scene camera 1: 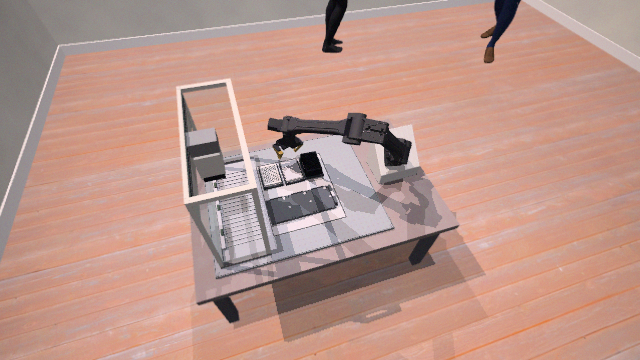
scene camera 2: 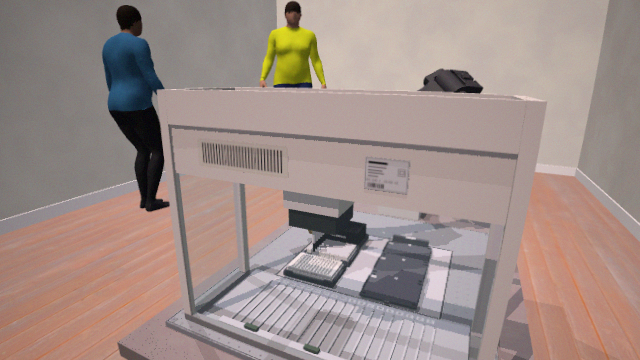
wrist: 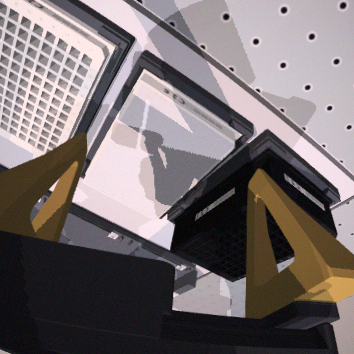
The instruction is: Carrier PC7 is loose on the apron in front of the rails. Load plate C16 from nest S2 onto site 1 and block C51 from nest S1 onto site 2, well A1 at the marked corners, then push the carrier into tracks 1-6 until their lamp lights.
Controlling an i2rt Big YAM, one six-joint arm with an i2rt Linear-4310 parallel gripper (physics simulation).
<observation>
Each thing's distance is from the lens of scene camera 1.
dark carrier (scene camera 1: 280,209): 147 cm
</observation>
